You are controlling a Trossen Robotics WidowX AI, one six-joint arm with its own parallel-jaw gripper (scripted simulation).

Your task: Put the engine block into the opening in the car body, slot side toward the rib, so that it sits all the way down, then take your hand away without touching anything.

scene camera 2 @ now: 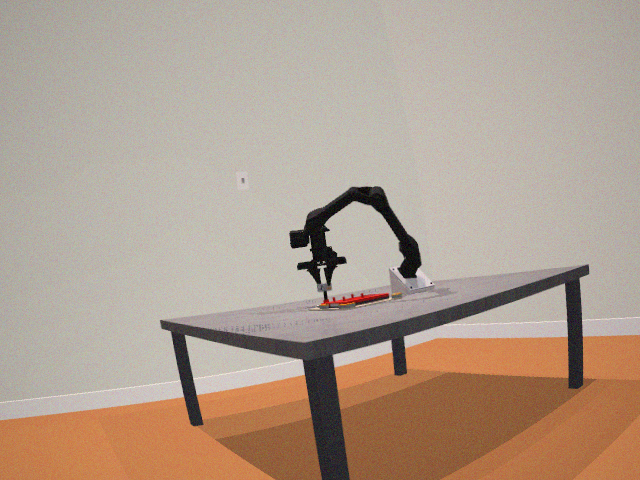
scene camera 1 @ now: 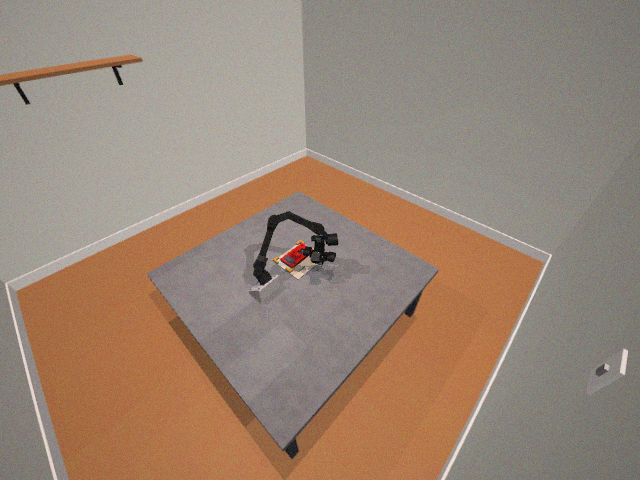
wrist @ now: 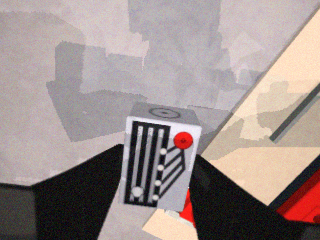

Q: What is my gripper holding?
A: A grey engine block.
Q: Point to a grey engine block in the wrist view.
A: At 160, 145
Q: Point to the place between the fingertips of my gripper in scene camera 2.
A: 324, 286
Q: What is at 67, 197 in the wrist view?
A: My gripper.
